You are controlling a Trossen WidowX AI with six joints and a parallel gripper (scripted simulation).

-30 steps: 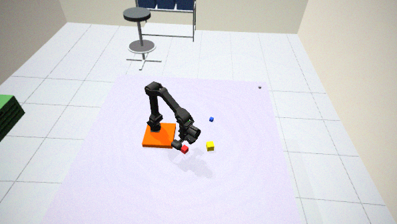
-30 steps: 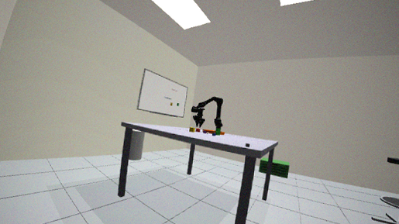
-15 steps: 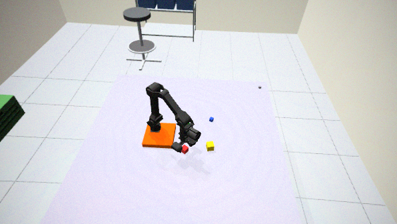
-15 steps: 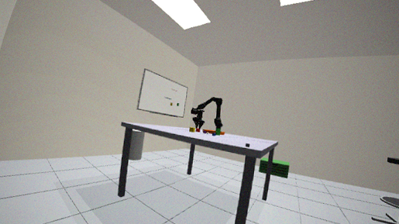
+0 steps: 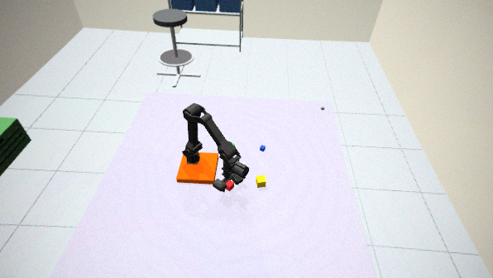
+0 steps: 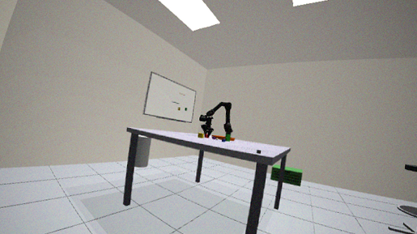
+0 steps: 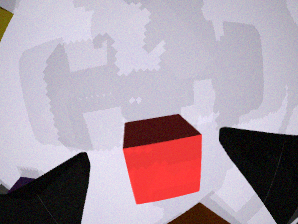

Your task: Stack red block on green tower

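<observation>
Right now my gripper tip is 10 mm below the red block. From my gripper tip the other things lie so: yellow block (160 mm ahead, 30 mm to the left, 10 mm above); then small white piece (160 mm to the left, 70 mm ahead); then purple block (110 mm to the left, 40 mm ahead).
</observation>
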